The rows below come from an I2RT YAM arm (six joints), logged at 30 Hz.
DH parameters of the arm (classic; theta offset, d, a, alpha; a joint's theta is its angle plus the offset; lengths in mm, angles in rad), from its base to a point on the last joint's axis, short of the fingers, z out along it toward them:
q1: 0 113.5 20 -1.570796
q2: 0 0 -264 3.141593
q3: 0.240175 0 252.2 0
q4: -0.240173 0 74 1.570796
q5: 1.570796 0 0 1.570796
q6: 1.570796 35.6 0 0
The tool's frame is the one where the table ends.
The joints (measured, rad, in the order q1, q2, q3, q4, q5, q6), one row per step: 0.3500, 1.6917, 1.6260, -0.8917, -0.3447, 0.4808; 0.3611, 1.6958, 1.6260, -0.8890, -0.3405, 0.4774; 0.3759, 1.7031, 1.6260, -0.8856, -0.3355, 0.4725; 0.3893, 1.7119, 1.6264, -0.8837, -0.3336, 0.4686; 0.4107, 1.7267, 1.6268, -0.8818, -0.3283, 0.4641; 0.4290, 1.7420, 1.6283, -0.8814, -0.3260, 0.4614; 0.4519, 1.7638, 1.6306, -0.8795, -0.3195, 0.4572; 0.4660, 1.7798, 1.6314, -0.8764, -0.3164, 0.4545; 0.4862, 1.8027, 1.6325, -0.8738, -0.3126, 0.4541; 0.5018, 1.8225, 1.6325, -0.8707, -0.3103, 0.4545; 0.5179, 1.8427, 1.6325, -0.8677, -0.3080, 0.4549; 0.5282, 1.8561, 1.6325, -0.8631, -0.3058, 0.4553
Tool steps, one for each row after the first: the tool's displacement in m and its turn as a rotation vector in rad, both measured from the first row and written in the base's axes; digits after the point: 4 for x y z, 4 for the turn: -0.0004, 0.0040, -0.0013, -0.0050, -0.0016, 0.0113; -0.0007, 0.0095, -0.0036, -0.0121, -0.0019, 0.0270; -0.0007, 0.0147, -0.0065, -0.0174, 0.0016, 0.0424; -0.0009, 0.0230, -0.0114, -0.0278, 0.0091, 0.0644; -0.0008, 0.0304, -0.0164, -0.0357, 0.0192, 0.0837; -0.0004, 0.0399, -0.0234, -0.0493, 0.0308, 0.1065; 0.0002, 0.0460, -0.0287, -0.0576, 0.0392, 0.1213; 0.0006, 0.0548, -0.0366, -0.0689, 0.0548, 0.1401; 0.0009, 0.0618, -0.0438, -0.0779, 0.0689, 0.1544; 0.0010, 0.0690, -0.0512, -0.0873, 0.0833, 0.1693; 0.0012, 0.0737, -0.0560, -0.0931, 0.0903, 0.1783
